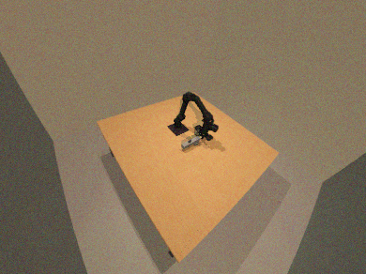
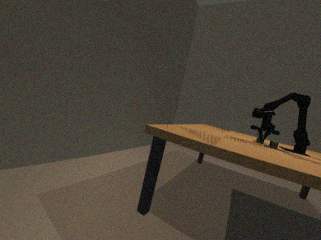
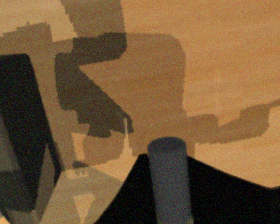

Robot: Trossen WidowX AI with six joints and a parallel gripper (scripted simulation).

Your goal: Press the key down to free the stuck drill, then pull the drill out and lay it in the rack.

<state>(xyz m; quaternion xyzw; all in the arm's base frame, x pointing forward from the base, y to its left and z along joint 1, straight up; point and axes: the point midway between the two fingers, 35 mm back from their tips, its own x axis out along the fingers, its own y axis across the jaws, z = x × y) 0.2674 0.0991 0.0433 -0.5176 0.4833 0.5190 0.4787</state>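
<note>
Right now my gripper tip is 40 mm to the left of the drill and 30 mm below it. Round my gripper tip: pale grey block: 10 mm ahead, 140 mm to the right, 30 mm above; dark frame: 80 mm behind, 20 mm to the left.
</note>
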